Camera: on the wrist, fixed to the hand. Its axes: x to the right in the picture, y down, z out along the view.
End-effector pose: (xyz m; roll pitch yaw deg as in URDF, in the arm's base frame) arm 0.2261 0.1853 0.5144 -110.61 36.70 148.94
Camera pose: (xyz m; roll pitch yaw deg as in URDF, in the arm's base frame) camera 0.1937 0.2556 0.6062 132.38 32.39 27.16
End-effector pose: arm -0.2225 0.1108 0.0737 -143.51 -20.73 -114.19
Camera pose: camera -0.1820 0.1419 0.1824 -159.90 11.20 157.83
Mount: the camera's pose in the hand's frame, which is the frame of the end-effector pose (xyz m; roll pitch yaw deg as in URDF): -0.0036 -0.0894 -0.0801 0.36 25.29 92.31
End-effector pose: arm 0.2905 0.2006 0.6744 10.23 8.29 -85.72
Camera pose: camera 0.2157 0.2123 0.5812 8.50 14.60 8.64
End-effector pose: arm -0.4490 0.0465 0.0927 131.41 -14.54 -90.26
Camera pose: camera -0.3298 0.0459 0.0782 -133.94 -66.96 134.83
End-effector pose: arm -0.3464 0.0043 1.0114 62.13 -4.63 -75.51
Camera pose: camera -0.3169 0.0059 0.8950 -7.94 -36.44 20.53
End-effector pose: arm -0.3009 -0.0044 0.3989 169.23 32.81 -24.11
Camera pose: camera -0.2310 0.0769 0.4529 141.75 -30.95 -94.47
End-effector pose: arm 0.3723 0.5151 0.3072 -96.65 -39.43 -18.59
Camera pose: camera 0.2886 0.4702 0.3807 -124.42 42.69 -64.61
